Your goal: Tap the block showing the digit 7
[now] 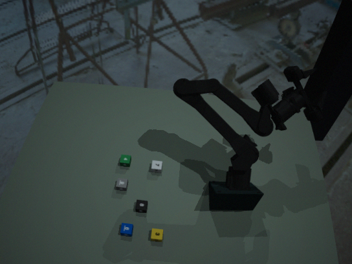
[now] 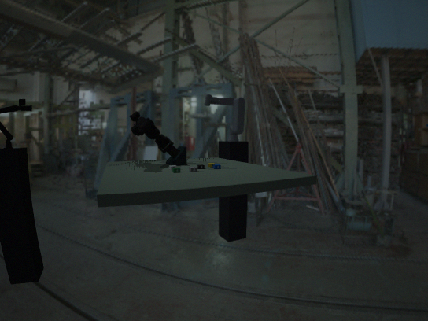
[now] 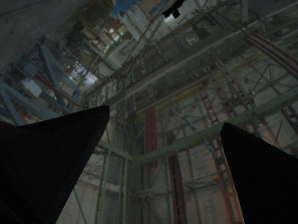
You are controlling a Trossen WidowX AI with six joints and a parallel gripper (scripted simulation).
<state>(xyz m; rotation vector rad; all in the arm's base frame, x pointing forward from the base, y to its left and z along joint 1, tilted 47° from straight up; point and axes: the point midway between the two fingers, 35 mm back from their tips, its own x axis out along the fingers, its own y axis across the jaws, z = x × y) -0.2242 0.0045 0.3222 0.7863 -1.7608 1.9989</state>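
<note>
The white block is 50 cm ahead of my gripper tip, 29 cm below it and 15 cm to the left of it. The rest, counted from my gripper tip: yellow block 48 cm ahead, 39 cm to the left, 29 cm below; green block 60 cm ahead, 29 cm below, 14 cm to the left; black block 53 cm ahead, 30 cm to the left, 29 cm below.
</note>
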